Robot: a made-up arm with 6 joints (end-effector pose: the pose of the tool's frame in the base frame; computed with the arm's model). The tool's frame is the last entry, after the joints. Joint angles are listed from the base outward.
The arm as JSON. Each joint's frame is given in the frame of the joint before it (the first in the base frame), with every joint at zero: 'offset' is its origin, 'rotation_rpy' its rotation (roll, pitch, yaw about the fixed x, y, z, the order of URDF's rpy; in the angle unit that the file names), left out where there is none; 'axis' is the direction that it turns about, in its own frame. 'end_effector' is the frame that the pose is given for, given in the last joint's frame.
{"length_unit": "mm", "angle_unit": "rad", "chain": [
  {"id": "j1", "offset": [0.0, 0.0, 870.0], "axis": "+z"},
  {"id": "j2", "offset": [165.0, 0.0, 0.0], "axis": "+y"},
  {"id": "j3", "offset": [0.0, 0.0, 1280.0], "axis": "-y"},
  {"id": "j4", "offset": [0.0, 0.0, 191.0], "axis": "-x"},
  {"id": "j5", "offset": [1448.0, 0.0, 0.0], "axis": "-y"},
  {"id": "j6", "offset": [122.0, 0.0, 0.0], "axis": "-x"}
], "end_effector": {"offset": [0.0, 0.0, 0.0]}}
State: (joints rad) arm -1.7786 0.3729 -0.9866 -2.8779 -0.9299 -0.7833
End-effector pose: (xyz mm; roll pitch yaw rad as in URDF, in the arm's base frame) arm -228.7 -1208.2 634.8 -2.4186 0.4360 -1.5460
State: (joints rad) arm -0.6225 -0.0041 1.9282 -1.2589 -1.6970 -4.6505
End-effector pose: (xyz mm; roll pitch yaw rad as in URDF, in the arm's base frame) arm -331.6 379.8 3435.6 -1.9760 0.0101 0.6128
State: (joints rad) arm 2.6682 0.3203 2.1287 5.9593 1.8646 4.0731
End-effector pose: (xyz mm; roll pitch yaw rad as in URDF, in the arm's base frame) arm 68.3 6.8 3386.9 -0.8452 0.5179 -0.1152
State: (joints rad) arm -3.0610 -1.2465 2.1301 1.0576 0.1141 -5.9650
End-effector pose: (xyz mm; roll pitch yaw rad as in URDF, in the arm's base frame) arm 2521.1 191.5 720.1 1.7389 0.2897 -0.0231
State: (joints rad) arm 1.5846 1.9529 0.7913 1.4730 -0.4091 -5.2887
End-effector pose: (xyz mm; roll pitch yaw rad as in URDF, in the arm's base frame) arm 18.7 2144.7 -964.3 3.0242 1.0298 0.7078
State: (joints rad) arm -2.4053 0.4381 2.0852 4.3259 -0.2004 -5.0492
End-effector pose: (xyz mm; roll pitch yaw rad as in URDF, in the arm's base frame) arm -273.1 -277.9 3576.9 -1.5360 -1.3311 -0.1531
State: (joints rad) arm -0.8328 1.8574 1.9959 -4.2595 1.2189 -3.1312
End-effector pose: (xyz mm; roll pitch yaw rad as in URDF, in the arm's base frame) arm 1993.1 -2038.5 853.4 1.2568 0.3674 0.2973
